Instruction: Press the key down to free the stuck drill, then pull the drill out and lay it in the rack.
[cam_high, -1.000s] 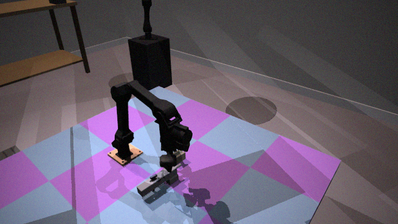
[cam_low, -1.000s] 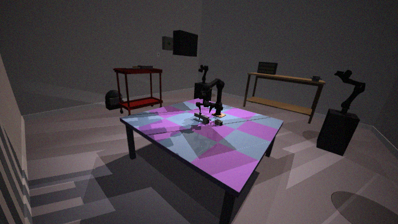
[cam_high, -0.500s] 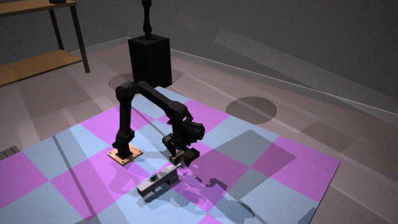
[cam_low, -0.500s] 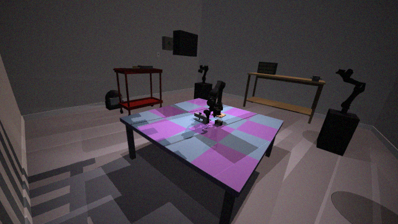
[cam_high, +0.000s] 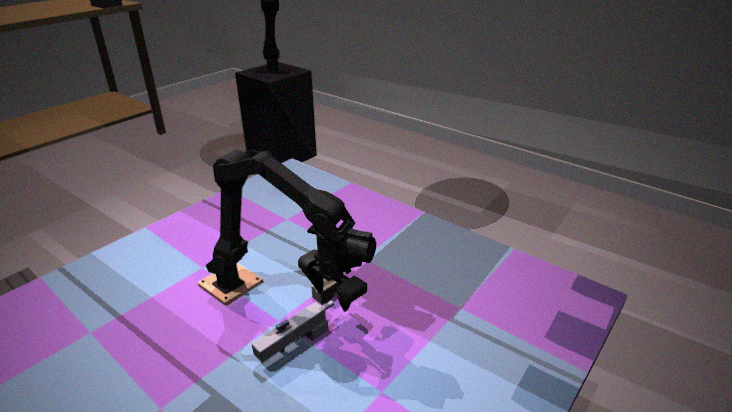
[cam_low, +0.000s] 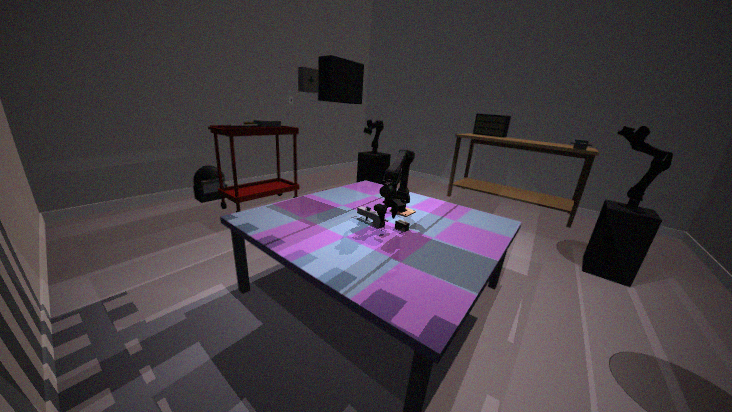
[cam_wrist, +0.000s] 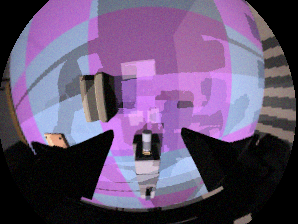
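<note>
Right now my gripper tip is 60 mm to the left of the drill, 10 mm past it and 10 mm above it. The rest, counted from my gripper tip: dark key: 150 mm to the right, 10 mm behind; dark striped block: 70 mm behind, 50 mm to the left, 40 mm below; grey block fixture: 120 mm to the right, 10 mm below, 10 mm behind.
</note>
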